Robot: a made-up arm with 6 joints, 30 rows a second.
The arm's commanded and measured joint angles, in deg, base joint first. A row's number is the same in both.
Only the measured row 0 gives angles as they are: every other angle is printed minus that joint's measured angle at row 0.
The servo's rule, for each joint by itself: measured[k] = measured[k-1] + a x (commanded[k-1-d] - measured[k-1]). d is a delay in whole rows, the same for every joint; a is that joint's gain. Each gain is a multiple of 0.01, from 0.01 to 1. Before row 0 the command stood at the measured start. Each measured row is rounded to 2 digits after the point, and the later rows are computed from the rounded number. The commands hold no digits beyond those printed.
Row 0, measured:
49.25, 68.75, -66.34, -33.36, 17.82, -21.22
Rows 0 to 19, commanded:
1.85, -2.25, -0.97, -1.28, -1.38, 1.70
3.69, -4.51, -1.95, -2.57, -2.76, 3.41
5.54, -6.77, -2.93, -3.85, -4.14, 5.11
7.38, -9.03, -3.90, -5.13, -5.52, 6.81
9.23, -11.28, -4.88, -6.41, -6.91, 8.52
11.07, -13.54, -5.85, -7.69, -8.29, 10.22
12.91, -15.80, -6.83, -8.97, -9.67, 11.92
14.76, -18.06, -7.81, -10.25, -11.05, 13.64
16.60, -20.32, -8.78, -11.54, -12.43, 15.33
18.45, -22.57, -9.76, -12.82, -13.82, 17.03
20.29, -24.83, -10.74, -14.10, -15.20, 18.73
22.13, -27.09, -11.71, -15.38, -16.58, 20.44
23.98, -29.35, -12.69, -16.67, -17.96, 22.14
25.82, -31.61, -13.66, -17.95, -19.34, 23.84
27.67, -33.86, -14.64, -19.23, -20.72, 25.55
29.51, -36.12, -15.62, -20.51, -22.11, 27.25
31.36, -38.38, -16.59, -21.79, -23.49, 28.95
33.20, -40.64, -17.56, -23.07, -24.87, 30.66
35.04, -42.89, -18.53, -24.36, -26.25, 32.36
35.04, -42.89, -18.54, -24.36, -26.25, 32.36
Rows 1 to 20, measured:
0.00, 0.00, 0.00, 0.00, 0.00, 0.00
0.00, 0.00, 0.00, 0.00, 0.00, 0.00
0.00, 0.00, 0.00, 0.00, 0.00, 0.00
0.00, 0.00, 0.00, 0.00, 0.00, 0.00
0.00, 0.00, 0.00, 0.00, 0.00, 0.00
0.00, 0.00, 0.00, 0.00, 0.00, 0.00
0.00, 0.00, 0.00, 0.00, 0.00, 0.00
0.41, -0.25, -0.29, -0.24, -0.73, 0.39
1.13, -0.72, -0.79, -0.68, -1.81, 1.08
2.10, -1.39, -1.43, -1.28, -3.04, 2.01
3.26, -2.23, -2.17, -2.01, -4.35, 3.11
4.57, -3.23, -2.98, -2.85, -5.71, 4.35
6.00, -4.36, -3.84, -3.77, -7.08, 5.70
7.52, -5.62, -4.74, -4.76, -8.45, 7.13
9.11, -6.99, -5.66, -5.80, -9.83, 8.63
10.76, -8.46, -6.60, -6.89, -11.21, 10.17
12.45, -10.01, -7.55, -8.02, -12.59, 11.75
14.17, -11.64, -8.51, -9.18, -13.97, 13.36
15.92, -13.34, -9.47, -10.36, -15.35, 14.99
17.69, -15.10, -10.44, -11.56, -16.73, 16.63
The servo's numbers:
d 7
a 0.22 0.11 0.30 0.19 0.53 0.23

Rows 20 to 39, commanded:
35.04, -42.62, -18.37, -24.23, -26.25, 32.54
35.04, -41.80, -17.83, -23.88, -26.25, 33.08
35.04, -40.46, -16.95, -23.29, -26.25, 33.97
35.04, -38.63, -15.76, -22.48, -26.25, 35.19
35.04, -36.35, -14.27, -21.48, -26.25, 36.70
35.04, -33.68, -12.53, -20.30, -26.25, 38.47
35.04, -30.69, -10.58, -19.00, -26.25, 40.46
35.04, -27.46, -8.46, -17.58, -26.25, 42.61
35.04, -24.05, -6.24, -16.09, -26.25, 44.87
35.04, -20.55, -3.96, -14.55, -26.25, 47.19
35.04, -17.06, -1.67, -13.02, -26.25, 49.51
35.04, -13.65, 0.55, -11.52, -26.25, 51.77
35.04, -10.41, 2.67, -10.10, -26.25, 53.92
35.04, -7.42, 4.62, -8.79, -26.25, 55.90
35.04, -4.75, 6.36, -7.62, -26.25, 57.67
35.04, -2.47, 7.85, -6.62, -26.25, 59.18
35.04, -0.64, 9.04, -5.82, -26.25, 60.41
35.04, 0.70, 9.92, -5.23, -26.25, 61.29
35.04, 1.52, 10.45, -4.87, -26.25, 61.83
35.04, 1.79, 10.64, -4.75, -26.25, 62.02
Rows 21 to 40, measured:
19.48, -16.92, -11.41, -12.77, -18.11, 18.29
21.28, -18.78, -12.38, -14.00, -19.49, 19.96
23.09, -20.69, -13.35, -15.24, -20.88, 21.64
24.91, -22.64, -14.32, -16.48, -22.26, 23.32
26.73, -24.62, -15.29, -17.73, -23.64, 25.01
28.56, -26.63, -16.26, -18.99, -25.02, 26.70
29.99, -28.42, -16.94, -20.01, -25.67, 28.00
31.10, -29.98, -17.37, -20.81, -25.98, 29.04
31.97, -31.28, -17.51, -21.39, -26.12, 29.97
32.65, -32.29, -17.34, -21.75, -26.19, 30.89
33.18, -32.99, -16.87, -21.89, -26.22, 31.88
33.59, -33.36, -16.09, -21.81, -26.24, 32.99
33.91, -33.40, -15.02, -21.52, -26.25, 34.25
34.16, -33.10, -13.69, -21.04, -26.25, 35.68
34.35, -32.48, -12.12, -20.38, -26.25, 37.27
34.50, -31.55, -10.36, -19.56, -26.25, 39.02
34.62, -30.34, -8.44, -18.61, -26.25, 40.90
34.71, -28.88, -6.41, -17.55, -26.25, 42.88
34.78, -27.20, -4.32, -16.40, -26.25, 44.92
34.84, -25.35, -2.22, -15.20, -26.25, 46.99

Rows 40 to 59, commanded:
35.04, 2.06, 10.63, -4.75, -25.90, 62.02
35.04, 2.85, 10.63, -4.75, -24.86, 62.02
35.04, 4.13, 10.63, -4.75, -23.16, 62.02
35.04, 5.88, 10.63, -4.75, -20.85, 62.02
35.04, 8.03, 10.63, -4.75, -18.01, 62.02
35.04, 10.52, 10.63, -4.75, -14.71, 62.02
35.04, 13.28, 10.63, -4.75, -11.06, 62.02
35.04, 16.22, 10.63, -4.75, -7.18, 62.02
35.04, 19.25, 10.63, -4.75, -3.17, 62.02
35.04, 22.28, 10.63, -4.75, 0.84, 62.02
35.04, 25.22, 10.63, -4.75, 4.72, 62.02
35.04, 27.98, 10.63, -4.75, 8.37, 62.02
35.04, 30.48, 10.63, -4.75, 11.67, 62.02
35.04, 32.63, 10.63, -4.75, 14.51, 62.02
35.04, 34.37, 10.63, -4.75, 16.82, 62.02
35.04, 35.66, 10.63, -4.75, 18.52, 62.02
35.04, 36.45, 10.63, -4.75, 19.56, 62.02
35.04, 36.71, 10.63, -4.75, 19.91, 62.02
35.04, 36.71, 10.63, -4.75, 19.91, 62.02
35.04, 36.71, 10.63, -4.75, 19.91, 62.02
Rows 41 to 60, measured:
34.88, -23.38, -0.17, -13.98, -26.25, 49.04
34.92, -21.33, 1.79, -12.77, -26.25, 51.02
34.95, -19.26, 3.61, -11.60, -26.25, 52.90
34.97, -17.21, 5.24, -10.50, -26.25, 54.63
34.99, -15.24, 6.64, -9.50, -26.25, 56.16
35.00, -13.40, 7.78, -8.62, -26.25, 57.46
35.01, -11.73, 8.64, -7.88, -26.25, 58.51
35.02, -10.21, 9.24, -7.29, -26.06, 59.32
35.02, -8.77, 9.66, -6.81, -25.42, 59.94
35.02, -7.35, 9.95, -6.42, -24.22, 60.42
35.02, -5.89, 10.15, -6.10, -22.43, 60.79
35.02, -4.36, 10.29, -5.84, -20.09, 61.07
35.02, -2.72, 10.39, -5.63, -17.24, 61.29
35.02, -0.96, 10.46, -5.46, -13.96, 61.46
35.02, 0.93, 10.51, -5.33, -10.37, 61.59
35.02, 2.95, 10.55, -5.22, -6.55, 61.69
35.02, 5.08, 10.57, -5.13, -2.63, 61.77
35.02, 7.30, 10.59, -5.06, 1.27, 61.83
35.02, 9.57, 10.60, -5.00, 5.03, 61.87
35.02, 11.87, 10.61, -4.95, 8.55, 61.90

